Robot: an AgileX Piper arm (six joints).
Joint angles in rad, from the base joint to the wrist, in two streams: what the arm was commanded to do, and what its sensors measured. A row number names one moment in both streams.
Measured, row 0: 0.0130 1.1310 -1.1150 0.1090 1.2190 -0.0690
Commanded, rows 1 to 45: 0.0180 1.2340 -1.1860 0.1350 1.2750 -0.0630; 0.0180 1.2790 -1.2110 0.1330 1.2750 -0.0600; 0.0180 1.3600 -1.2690 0.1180 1.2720 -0.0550; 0.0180 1.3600 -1.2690 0.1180 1.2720 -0.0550; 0.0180 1.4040 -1.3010 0.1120 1.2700 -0.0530; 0.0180 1.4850 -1.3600 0.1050 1.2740 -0.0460; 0.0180 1.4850 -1.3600 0.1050 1.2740 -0.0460; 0.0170 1.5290 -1.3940 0.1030 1.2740 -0.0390; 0.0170 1.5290 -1.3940 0.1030 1.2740 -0.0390; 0.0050 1.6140 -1.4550 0.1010 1.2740 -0.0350; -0.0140 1.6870 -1.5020 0.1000 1.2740 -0.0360; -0.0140 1.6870 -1.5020 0.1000 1.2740 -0.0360; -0.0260 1.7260 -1.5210 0.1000 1.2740 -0.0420; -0.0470 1.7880 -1.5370 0.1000 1.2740 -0.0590; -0.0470 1.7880 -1.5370 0.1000 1.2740 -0.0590; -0.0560 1.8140 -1.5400 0.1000 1.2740 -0.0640; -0.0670 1.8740 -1.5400 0.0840 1.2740 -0.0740; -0.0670 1.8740 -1.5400 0.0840 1.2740 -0.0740; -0.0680 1.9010 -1.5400 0.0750 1.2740 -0.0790; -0.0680 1.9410 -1.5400 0.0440 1.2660 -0.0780; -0.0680 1.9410 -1.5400 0.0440 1.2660 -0.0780; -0.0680 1.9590 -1.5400 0.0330 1.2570 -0.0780; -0.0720 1.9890 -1.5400 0.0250 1.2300 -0.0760; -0.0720 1.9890 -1.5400 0.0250 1.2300 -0.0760; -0.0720 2.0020 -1.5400 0.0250 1.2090 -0.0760; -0.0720 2.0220 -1.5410 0.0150 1.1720 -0.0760; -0.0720 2.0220 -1.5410 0.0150 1.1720 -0.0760; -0.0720 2.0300 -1.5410 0.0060 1.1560 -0.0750; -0.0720 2.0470 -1.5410 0.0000 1.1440 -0.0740; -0.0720 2.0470 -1.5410 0.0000 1.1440 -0.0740; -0.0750 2.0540 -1.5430 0.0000 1.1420 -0.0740; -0.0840 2.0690 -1.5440 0.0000 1.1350 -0.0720; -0.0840 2.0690 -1.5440 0.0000 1.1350 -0.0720; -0.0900 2.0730 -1.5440 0.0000 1.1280 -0.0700; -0.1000 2.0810 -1.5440 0.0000 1.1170 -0.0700; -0.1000 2.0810 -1.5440 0.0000 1.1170 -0.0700; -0.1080 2.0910 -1.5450 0.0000 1.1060 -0.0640; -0.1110 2.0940 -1.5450 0.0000 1.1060 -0.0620; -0.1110 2.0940 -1.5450 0.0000 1.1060 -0.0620; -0.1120 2.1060 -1.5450 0.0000 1.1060 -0.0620; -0.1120 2.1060 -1.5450 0.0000 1.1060 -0.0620; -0.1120 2.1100 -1.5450 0.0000 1.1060 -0.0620; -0.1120 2.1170 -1.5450 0.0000 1.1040 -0.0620; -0.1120 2.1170 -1.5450 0.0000 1.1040 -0.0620; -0.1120 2.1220 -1.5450 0.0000 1.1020 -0.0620
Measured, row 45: -0.1070 2.1120 -1.5420 0.0000 1.1100 -0.0640
